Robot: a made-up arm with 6 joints.
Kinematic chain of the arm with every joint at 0, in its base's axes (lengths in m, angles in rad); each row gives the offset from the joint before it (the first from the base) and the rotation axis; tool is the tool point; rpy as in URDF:
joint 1: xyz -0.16 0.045 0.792 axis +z
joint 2: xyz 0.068 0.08 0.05 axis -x
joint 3: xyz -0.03 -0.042 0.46 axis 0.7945 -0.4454 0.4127
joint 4: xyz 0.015 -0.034 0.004 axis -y
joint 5: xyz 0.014 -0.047 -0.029 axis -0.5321 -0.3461 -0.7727
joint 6: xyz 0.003 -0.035 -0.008 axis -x
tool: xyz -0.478 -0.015 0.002 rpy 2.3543 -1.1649 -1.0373
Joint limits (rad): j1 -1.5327..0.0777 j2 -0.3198..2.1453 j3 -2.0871..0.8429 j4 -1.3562..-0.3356 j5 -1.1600..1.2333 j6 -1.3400..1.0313
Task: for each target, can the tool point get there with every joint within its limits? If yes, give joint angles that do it. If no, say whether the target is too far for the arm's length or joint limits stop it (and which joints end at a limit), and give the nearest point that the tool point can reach.
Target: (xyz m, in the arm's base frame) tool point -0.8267 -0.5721 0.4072
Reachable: no: joint limits stop it (at a limit: joint 2, joint 3, joint 5) | nearest point -0.5138 -0.2825 0.8773 | short by 0.635 m
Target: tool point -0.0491 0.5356 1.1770
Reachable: yes | joints -0.7847 0.2371 -1.2171 -0.4273 0.8695 0.8414
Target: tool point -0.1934 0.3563 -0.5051
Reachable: no: too far | nearest point -0.1504 0.5000 0.1271 | short by 0.650 m
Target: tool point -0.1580 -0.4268 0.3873
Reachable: no: joint limits stop it (at a limit: joint 1, joint 2, joint 3, joint 4) | nearest point 0.0340 -0.2582 0.4349 | short by 0.260 m
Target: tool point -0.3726 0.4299 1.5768
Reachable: yes | joints -0.3024 0.6269 -0.1359 -0.5304 -0.3373 -0.0716
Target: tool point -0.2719 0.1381 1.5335
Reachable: yes | joints -0.3682 0.8146 0.5578 -0.6906 -0.7207 0.6948
